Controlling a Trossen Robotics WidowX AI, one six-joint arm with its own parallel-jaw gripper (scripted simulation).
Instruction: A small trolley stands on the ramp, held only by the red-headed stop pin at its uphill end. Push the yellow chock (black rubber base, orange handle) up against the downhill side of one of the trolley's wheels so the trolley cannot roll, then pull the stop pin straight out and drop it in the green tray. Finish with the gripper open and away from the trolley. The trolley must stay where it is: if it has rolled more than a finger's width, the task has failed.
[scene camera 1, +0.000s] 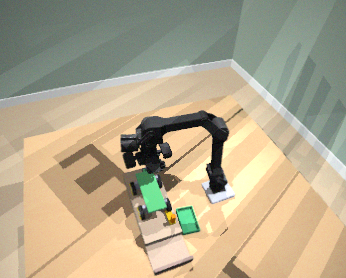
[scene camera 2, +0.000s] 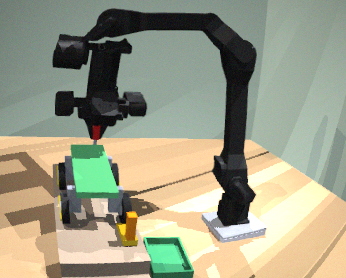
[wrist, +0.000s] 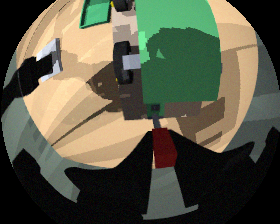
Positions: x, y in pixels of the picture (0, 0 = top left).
my gripper: scene camera 1 146, 163; scene camera 2; wrist
same spot on my gripper: (wrist: 205, 177) = (scene camera 2: 90, 113)
